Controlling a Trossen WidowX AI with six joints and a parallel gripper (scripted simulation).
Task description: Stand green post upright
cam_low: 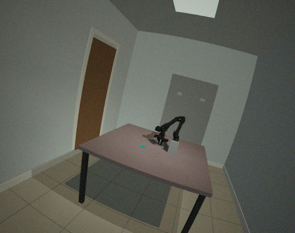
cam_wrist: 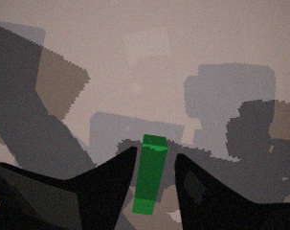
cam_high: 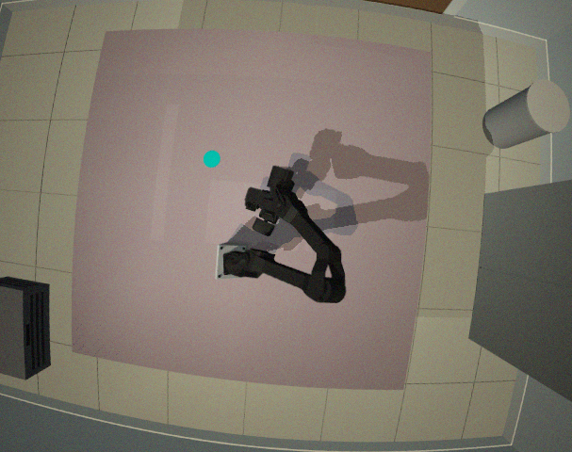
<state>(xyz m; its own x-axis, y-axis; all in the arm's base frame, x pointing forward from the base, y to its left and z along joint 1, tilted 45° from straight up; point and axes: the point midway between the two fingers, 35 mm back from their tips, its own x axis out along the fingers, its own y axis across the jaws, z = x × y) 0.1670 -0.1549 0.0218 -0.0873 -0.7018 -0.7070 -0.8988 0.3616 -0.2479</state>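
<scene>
Right now my gripper tip is 220 mm to the right of the cyan circle, 170 mm short of it and 10 mm above it. The rest, counted from my gripper tip: green post (20 mm to the right, 10 mm behind).
</scene>
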